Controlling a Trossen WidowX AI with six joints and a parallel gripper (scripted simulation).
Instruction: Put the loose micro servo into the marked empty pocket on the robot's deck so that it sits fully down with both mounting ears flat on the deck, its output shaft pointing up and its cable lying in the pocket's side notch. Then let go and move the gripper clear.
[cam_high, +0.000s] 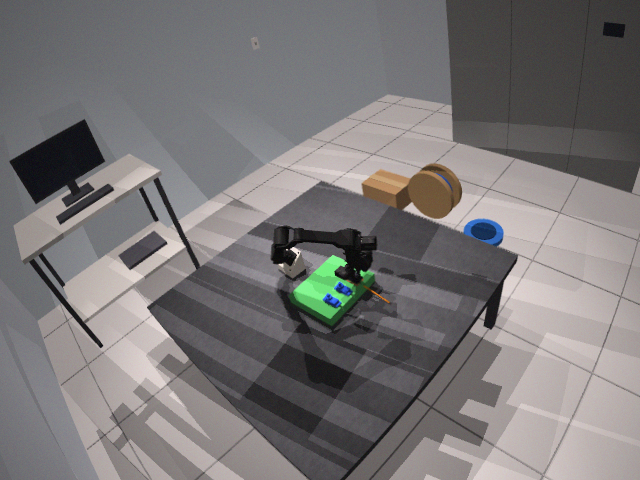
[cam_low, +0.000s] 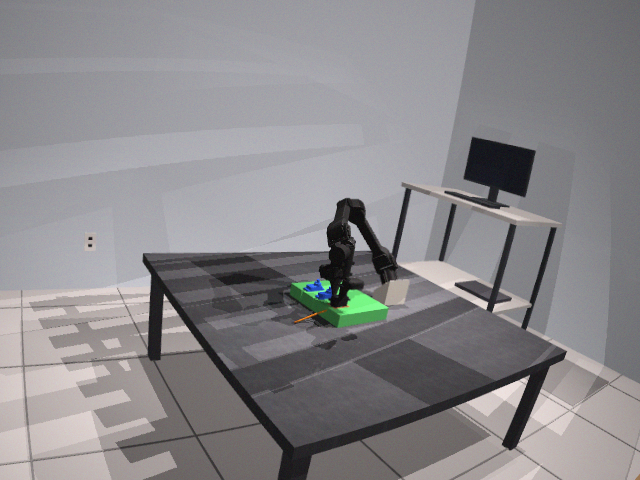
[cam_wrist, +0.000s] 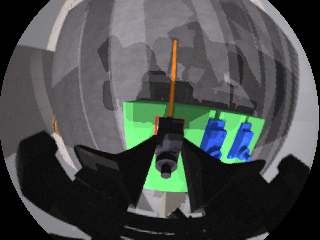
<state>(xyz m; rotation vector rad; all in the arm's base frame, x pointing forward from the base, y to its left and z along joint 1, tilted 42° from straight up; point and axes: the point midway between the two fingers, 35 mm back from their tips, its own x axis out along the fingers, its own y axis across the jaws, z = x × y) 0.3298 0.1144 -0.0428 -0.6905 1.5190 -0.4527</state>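
My gripper tip is 110 mm past the green deck, 90 mm to the left of it and 50 mm above it.
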